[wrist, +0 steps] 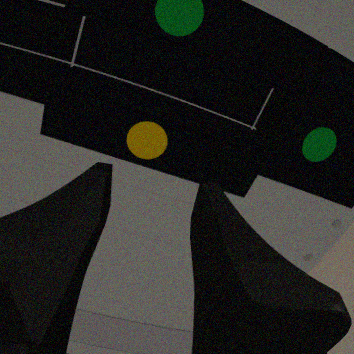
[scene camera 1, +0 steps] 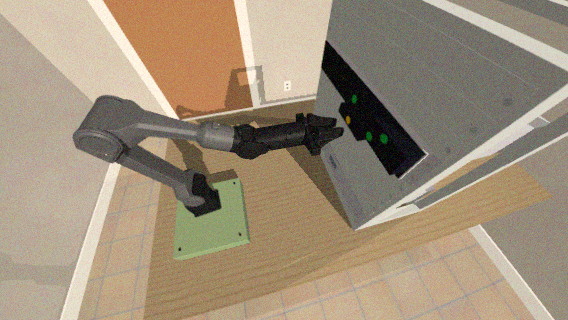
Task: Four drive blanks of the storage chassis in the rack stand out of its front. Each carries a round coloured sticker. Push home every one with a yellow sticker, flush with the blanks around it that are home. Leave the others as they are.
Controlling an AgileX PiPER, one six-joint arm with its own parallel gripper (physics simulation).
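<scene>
The chassis is a dark band of drive blanks in the rack. A drive blank with a yellow sticker stands out of the front; its lower edge juts past its neighbours in the wrist view. One green sticker is above it in the wrist view, and another green sticker is to its right. A third green sticker shows in the scene view. My gripper is open, with nothing between its fingers. Its tips are just below the yellow sticker in the wrist view, close to the blank's lower edge; contact cannot be told.
Grey panels of the rack lie above and below the dark band. A pale post runs along its right side. The arm's green base plate is on the wooden table, left of the rack.
</scene>
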